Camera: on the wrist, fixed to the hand. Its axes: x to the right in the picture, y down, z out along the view.
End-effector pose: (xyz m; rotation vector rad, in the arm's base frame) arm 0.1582 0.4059 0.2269 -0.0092 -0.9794 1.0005
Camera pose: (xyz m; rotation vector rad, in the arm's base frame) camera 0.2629 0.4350 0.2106 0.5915 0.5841 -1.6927
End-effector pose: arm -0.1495 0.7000 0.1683 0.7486 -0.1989 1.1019
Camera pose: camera -0.1139 0.7680 0.0896 -0.2402 1.4058 -1.4801
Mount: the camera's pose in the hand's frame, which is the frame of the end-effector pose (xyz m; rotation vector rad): 0.0272 -0.0497 -0.0942 -0.0482 1.0759 -2.9495
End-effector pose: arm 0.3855 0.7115 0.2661 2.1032 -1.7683 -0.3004
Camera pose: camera 0.4725 0.7056 0.3330 1.8181 2.2341 0.2042
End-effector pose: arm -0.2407 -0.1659 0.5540 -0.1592 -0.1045 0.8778
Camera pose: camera -0.1711 -0.1851 0.4711 -0.2809 0.5773 -2.1928
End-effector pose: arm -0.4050 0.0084 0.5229 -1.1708 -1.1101 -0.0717
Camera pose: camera -0.3578 -0.0722 0.5809 1.3534 -0.7401 -2.4269
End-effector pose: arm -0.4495 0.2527 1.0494 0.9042 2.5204 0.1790
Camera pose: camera -0.5395 0.2341 1.1097 2.4122 -1.0518 0.2363
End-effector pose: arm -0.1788 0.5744 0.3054 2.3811 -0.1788 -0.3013
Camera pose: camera -0.1254 0.6660 0.3344 -0.3018 -2.9824 0.0668
